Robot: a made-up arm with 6 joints. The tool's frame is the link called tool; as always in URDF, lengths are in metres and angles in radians. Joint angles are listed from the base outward.
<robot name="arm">
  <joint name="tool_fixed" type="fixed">
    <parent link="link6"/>
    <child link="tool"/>
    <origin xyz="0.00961 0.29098 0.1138" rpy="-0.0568 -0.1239 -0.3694"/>
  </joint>
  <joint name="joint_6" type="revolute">
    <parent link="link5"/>
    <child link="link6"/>
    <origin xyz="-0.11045 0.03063 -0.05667" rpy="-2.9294 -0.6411 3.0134"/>
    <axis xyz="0 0 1"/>
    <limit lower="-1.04" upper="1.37"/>
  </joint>
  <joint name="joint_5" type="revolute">
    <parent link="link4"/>
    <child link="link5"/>
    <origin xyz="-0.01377 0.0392 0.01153" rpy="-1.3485 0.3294 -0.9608"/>
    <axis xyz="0 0 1"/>
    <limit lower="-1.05" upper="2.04"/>
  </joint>
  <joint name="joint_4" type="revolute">
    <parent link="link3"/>
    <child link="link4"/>
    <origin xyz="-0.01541 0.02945 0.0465" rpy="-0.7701 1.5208 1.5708"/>
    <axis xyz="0 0 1"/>
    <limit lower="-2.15" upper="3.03"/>
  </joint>
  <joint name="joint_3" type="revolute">
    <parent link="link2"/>
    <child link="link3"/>
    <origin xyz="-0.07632 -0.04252 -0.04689" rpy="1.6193 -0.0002 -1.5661"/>
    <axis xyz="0 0 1"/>
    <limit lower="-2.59" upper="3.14"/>
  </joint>
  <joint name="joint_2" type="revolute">
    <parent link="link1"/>
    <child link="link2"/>
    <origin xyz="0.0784 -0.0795 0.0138" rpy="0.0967 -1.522 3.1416"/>
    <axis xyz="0 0 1"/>
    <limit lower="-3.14" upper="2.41"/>
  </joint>
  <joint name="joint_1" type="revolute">
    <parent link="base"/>
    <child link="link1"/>
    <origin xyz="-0.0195 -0.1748 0.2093" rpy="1.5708 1.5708 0"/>
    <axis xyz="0 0 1"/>
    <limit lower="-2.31" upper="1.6"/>
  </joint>
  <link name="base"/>
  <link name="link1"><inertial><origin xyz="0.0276 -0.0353 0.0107"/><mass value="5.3"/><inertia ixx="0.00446" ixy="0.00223" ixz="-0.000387" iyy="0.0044" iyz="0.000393" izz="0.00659"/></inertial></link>
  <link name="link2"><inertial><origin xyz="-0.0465 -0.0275 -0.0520"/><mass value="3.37"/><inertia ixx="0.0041" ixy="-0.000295" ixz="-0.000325" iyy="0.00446" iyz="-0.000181" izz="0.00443"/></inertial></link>
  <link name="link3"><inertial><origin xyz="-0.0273 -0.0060 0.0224"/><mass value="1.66"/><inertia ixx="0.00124" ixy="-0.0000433" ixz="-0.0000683" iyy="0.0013" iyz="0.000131" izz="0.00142"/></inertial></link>
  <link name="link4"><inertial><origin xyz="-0.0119 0.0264 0.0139"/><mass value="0.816"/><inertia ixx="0.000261" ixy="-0.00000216" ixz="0" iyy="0.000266" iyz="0.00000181" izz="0.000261"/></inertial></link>
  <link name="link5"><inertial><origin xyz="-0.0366 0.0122 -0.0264"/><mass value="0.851"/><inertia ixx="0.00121" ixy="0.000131" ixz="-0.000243" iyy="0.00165" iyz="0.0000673" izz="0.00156"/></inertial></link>
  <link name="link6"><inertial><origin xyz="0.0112 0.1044 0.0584"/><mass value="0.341"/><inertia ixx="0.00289" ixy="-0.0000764" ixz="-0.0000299" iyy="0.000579" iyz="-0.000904" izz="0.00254"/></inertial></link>
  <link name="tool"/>
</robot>
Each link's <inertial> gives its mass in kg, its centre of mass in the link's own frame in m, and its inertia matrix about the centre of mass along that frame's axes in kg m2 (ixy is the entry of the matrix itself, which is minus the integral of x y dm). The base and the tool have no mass. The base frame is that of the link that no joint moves.
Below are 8 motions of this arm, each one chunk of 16 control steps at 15 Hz.
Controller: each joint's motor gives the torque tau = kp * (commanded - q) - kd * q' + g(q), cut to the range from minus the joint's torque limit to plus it. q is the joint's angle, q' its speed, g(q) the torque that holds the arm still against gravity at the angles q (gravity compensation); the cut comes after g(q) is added. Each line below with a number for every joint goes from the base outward.
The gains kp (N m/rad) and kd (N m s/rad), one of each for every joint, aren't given. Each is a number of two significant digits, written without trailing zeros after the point. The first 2 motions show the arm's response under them.
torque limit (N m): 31 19 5.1 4.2 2.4 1.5
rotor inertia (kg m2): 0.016 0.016 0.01 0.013 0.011 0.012
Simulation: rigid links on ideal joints. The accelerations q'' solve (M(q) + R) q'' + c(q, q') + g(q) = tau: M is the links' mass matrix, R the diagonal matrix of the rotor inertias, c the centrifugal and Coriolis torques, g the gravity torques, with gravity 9.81 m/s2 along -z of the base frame. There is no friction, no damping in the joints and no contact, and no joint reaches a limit. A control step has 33 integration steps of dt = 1/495 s. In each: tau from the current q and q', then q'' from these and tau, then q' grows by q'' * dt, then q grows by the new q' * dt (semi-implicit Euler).
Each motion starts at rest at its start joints. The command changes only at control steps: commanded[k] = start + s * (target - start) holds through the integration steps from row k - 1 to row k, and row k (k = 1, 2, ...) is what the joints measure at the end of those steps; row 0 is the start. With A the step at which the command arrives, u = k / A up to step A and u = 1 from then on. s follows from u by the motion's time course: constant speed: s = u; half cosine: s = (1 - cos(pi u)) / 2; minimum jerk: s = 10 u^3 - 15 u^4 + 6 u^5; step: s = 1 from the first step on.
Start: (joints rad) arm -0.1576 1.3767 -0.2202 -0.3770 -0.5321 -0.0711
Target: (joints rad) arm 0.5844 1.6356 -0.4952 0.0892 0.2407 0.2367
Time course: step
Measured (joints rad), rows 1 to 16:
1: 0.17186 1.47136 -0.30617 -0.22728 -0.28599 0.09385
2: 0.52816 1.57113 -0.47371 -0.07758 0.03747 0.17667
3: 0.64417 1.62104 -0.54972 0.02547 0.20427 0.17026
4: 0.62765 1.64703 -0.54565 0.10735 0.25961 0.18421
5: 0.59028 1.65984 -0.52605 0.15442 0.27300 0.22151
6: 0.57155 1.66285 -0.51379 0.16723 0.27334 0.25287
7: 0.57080 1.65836 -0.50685 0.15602 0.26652 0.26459
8: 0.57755 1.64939 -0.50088 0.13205 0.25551 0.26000
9: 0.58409 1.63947 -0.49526 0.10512 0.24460 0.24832
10: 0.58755 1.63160 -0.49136 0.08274 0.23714 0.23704
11: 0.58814 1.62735 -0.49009 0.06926 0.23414 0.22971
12: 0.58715 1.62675 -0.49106 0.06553 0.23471 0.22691
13: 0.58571 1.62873 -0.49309 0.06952 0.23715 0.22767
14: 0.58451 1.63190 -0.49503 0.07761 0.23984 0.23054
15: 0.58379 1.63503 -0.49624 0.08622 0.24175 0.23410
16: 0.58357 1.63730 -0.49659 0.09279 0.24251 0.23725
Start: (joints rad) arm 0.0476 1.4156 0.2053 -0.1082 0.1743 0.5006
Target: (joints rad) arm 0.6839 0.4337 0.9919 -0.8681 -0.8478 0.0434
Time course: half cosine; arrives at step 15
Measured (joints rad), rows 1 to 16:
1: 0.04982 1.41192 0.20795 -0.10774 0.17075 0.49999
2: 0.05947 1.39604 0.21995 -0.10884 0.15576 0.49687
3: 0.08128 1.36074 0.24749 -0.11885 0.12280 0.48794
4: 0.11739 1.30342 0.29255 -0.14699 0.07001 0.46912
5: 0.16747 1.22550 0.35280 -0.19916 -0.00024 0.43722
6: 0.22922 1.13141 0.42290 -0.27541 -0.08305 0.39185
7: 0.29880 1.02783 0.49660 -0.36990 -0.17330 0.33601
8: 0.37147 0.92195 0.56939 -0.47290 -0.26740 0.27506
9: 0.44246 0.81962 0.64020 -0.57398 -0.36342 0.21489
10: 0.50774 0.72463 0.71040 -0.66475 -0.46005 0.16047
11: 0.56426 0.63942 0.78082 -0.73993 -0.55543 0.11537
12: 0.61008 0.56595 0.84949 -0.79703 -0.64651 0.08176
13: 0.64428 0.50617 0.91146 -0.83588 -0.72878 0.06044
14: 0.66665 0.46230 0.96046 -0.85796 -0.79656 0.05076
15: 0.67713 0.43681 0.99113 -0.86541 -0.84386 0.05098
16: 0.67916 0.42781 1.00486 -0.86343 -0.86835 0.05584
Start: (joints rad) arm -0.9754 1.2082 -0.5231 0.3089 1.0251 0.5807
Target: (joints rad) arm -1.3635 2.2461 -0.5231 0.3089 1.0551 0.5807
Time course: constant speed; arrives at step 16
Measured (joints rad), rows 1 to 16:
1: -0.98543 1.22955 -0.51347 0.29526 1.01933 0.57615
2: -1.00673 1.27785 -0.50188 0.27457 1.01211 0.56857
3: -1.03194 1.34197 -0.49801 0.26362 1.00983 0.56310
4: -1.05687 1.41316 -0.50225 0.26819 1.01325 0.56248
5: -1.08104 1.48669 -0.51072 0.28390 1.02013 0.56647
6: -1.10524 1.55988 -0.51967 0.30277 1.02797 0.57300
7: -1.12996 1.63108 -0.52678 0.31827 1.03508 0.57959
8: -1.15515 1.69943 -0.53101 0.32716 1.04064 0.58426
9: -1.18040 1.76493 -0.53229 0.32924 1.04449 0.58616
10: -1.20531 1.82825 -0.53122 0.32618 1.04675 0.58551
11: -1.22971 1.89045 -0.52877 0.32042 1.04782 0.58327
12: -1.25366 1.95254 -0.52599 0.31424 1.04821 0.58055
13: -1.27741 2.01525 -0.52369 0.30933 1.04848 0.57826
14: -1.30120 2.07894 -0.52231 0.30652 1.04913 0.57683
15: -1.32521 2.14358 -0.52195 0.30588 1.05045 0.57631
16: -1.34948 2.20895 -0.52243 0.30691 1.05247 0.57650

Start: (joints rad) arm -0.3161 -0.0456 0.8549 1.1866 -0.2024 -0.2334
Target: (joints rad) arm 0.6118 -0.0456 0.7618 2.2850 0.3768 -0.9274
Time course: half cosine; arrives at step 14
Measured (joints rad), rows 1 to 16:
1: -0.31189 -0.04581 0.85571 1.18933 -0.20058 -0.23616
2: -0.29395 -0.04652 0.85719 1.20294 -0.19191 -0.24844
3: -0.25481 -0.04793 0.85667 1.23687 -0.17116 -0.27636
4: -0.19311 -0.05033 0.85203 1.29593 -0.13600 -0.32203
5: -0.11224 -0.05392 0.84386 1.37919 -0.08687 -0.38386
6: -0.01781 -0.05832 0.83482 1.48237 -0.02606 -0.45795
7: 0.08427 -0.06241 0.82742 1.60044 0.04285 -0.53917
8: 0.18873 -0.06493 0.82208 1.72874 0.11532 -0.62185
9: 0.29107 -0.06512 0.81677 1.86226 0.18629 -0.70052
10: 0.38716 -0.06294 0.80835 1.99450 0.25068 -0.77049
11: 0.47282 -0.05889 0.79459 2.11703 0.30388 -0.82822
12: 0.54376 -0.05367 0.77559 2.22029 0.34237 -0.87144
13: 0.59583 -0.04808 0.75393 2.29562 0.36452 -0.89912
14: 0.62561 -0.04288 0.73342 2.33742 0.37074 -0.91120
15: 0.63517 -0.03920 0.71915 2.34654 0.36523 -0.91139
16: 0.63310 -0.03799 0.71506 2.33230 0.35624 -0.90796

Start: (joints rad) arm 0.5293 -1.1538 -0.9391 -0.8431 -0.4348 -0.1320
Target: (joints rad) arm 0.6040 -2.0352 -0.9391 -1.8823 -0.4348 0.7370
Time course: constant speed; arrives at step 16
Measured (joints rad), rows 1 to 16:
1: 0.53099 -1.17375 -0.94332 -0.85634 -0.43691 -0.10805
2: 0.53538 -1.21985 -0.94614 -0.89619 -0.43772 -0.05894
3: 0.54093 -1.27983 -0.94473 -0.95987 -0.43615 -0.00328
4: 0.54613 -1.34242 -0.94155 -1.03649 -0.43335 0.04884
5: 0.55050 -1.40228 -0.93919 -1.11529 -0.43066 0.09737
6: 0.55441 -1.45874 -0.93835 -1.18994 -0.42897 0.14604
7: 0.55838 -1.51322 -0.93839 -1.25879 -0.42862 0.19755
8: 0.56274 -1.56713 -0.93852 -1.32318 -0.42948 0.25218
9: 0.56754 -1.62125 -0.93837 -1.38545 -0.43106 0.30869
10: 0.57263 -1.67575 -0.93806 -1.44756 -0.43273 0.36555
11: 0.57783 -1.73054 -0.93785 -1.51057 -0.43399 0.42177
12: 0.58297 -1.78549 -0.93794 -1.57468 -0.43459 0.47708
13: 0.58796 -1.84051 -0.93832 -1.63963 -0.43461 0.53167
14: 0.59278 -1.89553 -0.93883 -1.70498 -0.43432 0.58589
15: 0.59744 -1.95052 -0.93928 -1.77038 -0.43401 0.64005
16: 0.60200 -2.00550 -0.93961 -1.83563 -0.43384 0.69429

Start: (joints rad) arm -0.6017 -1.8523 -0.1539 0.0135 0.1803 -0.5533
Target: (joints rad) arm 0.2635 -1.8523 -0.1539 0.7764 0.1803 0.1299
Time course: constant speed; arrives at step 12
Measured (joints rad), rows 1 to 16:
1: -0.59167 -1.85624 -0.14658 0.02210 0.17673 -0.53962
2: -0.56001 -1.86314 -0.13135 0.04706 0.16592 -0.50264
3: -0.50505 -1.86773 -0.11624 0.09012 0.15043 -0.44757
4: -0.43121 -1.86702 -0.10829 0.15214 0.13692 -0.38360
5: -0.34507 -1.86169 -0.11015 0.23193 0.13172 -0.31802
6: -0.25260 -1.85443 -0.12020 0.32372 0.13735 -0.25478
7: -0.15821 -1.84782 -0.13423 0.41823 0.15162 -0.19497
8: -0.06508 -1.84336 -0.14760 0.50678 0.16933 -0.13791
9: 0.02426 -1.84149 -0.15711 0.58473 0.18522 -0.08232
10: 0.10783 -1.84202 -0.16182 0.65183 0.19614 -0.02715
11: 0.18461 -1.84426 -0.16252 0.71065 0.20138 0.02803
12: 0.25480 -1.84731 -0.16074 0.76463 0.20179 0.08326
13: 0.31215 -1.84684 -0.15912 0.80885 0.20636 0.12550
14: 0.34842 -1.84319 -0.15887 0.83801 0.21624 0.14670
15: 0.36163 -1.84009 -0.15910 0.85130 0.22451 0.15235
16: 0.35439 -1.83966 -0.15895 0.84970 0.22617 0.14988

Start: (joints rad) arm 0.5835 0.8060 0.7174 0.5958 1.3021 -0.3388
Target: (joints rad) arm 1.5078 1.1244 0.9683 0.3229 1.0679 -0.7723
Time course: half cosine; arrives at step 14
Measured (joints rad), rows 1 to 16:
1: 0.58872 0.80676 0.71812 0.59578 1.30272 -0.34102
2: 0.60925 0.81077 0.72101 0.59450 1.30409 -0.35039
3: 0.65090 0.82126 0.72733 0.58931 1.30389 -0.37024
4: 0.71346 0.84026 0.73771 0.57816 1.29834 -0.39990
5: 0.79367 0.86790 0.75224 0.56061 1.28449 -0.43634
6: 0.88700 0.90275 0.77083 0.53747 1.26153 -0.47632
7: 0.98831 0.94230 0.79363 0.51000 1.23071 -0.51765
8: 1.09224 0.98357 0.82096 0.47927 1.19472 -0.55921
9: 1.19362 1.02355 0.85272 0.44601 1.15676 -0.60043
10: 1.28764 1.05957 0.88779 0.41099 1.12004 -0.64059
11: 1.36996 1.08964 0.92375 0.37552 1.08740 -0.67840
12: 1.43669 1.11253 0.95720 0.34178 1.06105 -0.71196
13: 1.48438 1.12762 0.98455 0.31274 1.04243 -0.73900
14: 1.51025 1.13469 1.00291 0.29167 1.03210 -0.75720
15: 1.51758 1.13518 1.00994 0.28220 1.02971 -0.76618
16: 1.51582 1.13235 1.00545 0.28571 1.03414 -0.76884

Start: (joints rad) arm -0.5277 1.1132 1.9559 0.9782 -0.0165 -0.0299
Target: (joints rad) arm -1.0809 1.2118 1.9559 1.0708 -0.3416 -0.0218
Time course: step
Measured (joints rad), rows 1 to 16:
1: -0.73189 1.13936 1.97262 0.95486 0.00183 -0.09578
2: -0.97694 1.19103 1.98100 0.97437 -0.09799 -0.13555
3: -1.10380 1.23191 1.96137 1.02315 -0.27775 -0.09054
4: -1.14193 1.24692 1.93700 1.06947 -0.42455 -0.01494
5: -1.13699 1.24095 1.92791 1.09821 -0.48587 0.03549
6: -1.11752 1.22592 1.93418 1.10650 -0.47123 0.04440
7: -1.09749 1.21202 1.94623 1.10036 -0.41864 0.02456
8: -1.08238 1.20415 1.95664 1.08831 -0.36364 -0.00386
9: -1.07369 1.20257 1.96250 1.07647 -0.32591 -0.02648
10: -1.07087 1.20508 1.96372 1.06772 -0.31007 -0.03793
11: -1.07225 1.20905 1.96172 1.06286 -0.31149 -0.03939
12: -1.07566 1.21251 1.95843 1.06165 -0.32210 -0.03487
13: -1.07921 1.21446 1.95554 1.06322 -0.33444 -0.02845
14: -1.08173 1.21479 1.95394 1.06628 -0.34374 -0.02290
15: -1.08290 1.21398 1.95369 1.06952 -0.34827 -0.01946
16: -1.08296 1.21270 1.95434 1.07200 -0.34863 -0.01820

